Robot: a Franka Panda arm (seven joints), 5 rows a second.
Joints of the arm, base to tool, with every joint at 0 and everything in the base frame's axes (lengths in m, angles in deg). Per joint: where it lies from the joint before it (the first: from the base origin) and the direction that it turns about. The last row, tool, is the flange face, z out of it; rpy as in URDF.
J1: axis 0 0 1 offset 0 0 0.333
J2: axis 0 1 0 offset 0 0 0
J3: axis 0 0 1 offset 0 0 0.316
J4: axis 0 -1 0 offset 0.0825 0 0
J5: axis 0 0 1 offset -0.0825 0 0.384
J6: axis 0 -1 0 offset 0 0 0
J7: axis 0 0 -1 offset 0.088 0 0
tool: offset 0 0 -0.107 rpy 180 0 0
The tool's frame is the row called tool.
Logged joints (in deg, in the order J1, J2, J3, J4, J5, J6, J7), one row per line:
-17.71 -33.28 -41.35 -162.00 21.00 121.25 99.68
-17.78 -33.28 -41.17 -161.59 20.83 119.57 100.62
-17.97 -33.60 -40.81 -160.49 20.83 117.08 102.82
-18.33 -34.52 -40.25 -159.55 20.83 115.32 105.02
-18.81 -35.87 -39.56 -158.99 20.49 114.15 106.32
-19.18 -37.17 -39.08 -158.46 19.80 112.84 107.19
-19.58 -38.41 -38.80 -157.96 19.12 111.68 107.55
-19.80 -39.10 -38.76 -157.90 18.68 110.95 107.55
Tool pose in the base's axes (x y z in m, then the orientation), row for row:
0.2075 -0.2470 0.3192 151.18 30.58 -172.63
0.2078 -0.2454 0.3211 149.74 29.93 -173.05
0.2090 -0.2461 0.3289 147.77 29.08 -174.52
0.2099 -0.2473 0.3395 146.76 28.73 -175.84
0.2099 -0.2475 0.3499 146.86 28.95 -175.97
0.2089 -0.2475 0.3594 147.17 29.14 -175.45
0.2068 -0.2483 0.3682 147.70 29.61 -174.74
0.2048 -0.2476 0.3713 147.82 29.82 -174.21
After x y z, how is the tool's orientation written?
As angles about the fixed x, y, z axes (roll, pitch, yaw), in degrees.
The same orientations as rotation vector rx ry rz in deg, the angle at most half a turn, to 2 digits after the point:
-19.69 145.58 40.15
-19.48 145.82 41.98
-18.00 146.04 44.17
-16.51 146.01 45.07
-16.38 145.83 44.84
-17.00 145.76 44.58
-17.88 145.50 44.06
-18.59 145.35 44.05

